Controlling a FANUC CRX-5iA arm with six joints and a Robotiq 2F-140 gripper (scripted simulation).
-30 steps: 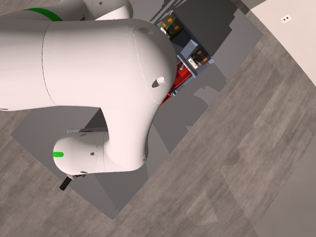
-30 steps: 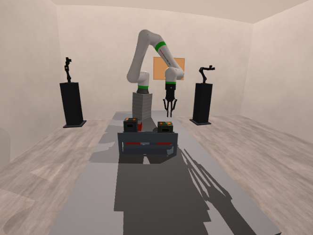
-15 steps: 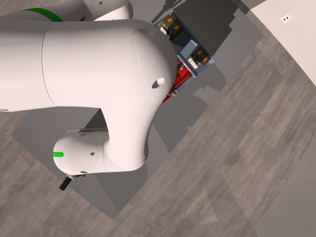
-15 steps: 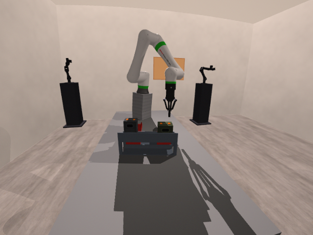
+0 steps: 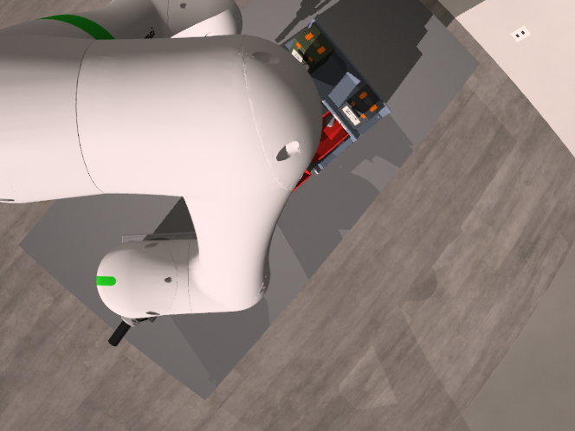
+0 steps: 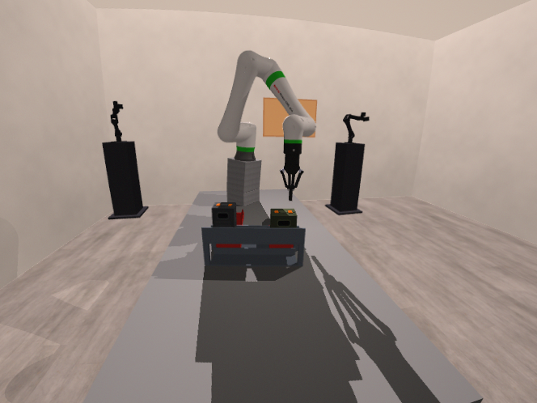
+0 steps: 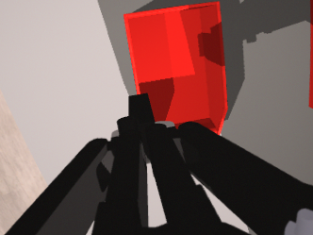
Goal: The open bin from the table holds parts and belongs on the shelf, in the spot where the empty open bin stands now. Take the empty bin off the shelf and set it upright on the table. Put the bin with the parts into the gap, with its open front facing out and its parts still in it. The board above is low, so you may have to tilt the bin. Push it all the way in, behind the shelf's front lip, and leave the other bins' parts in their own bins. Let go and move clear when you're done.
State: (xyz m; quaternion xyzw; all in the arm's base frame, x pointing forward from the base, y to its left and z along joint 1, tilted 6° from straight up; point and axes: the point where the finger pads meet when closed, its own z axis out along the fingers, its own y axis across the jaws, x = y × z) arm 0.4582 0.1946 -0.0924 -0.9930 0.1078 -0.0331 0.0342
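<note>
My gripper is now 29 cm to the left of the grey disc, 16 cm above it and 3 cm past it. The rest, counted from my hand: grey shelf: 23 cm to the right, 20 cm ahead, 11 cm below; grey part: 22 cm ahead, 16 cm below, 14 cm to the right.
</note>
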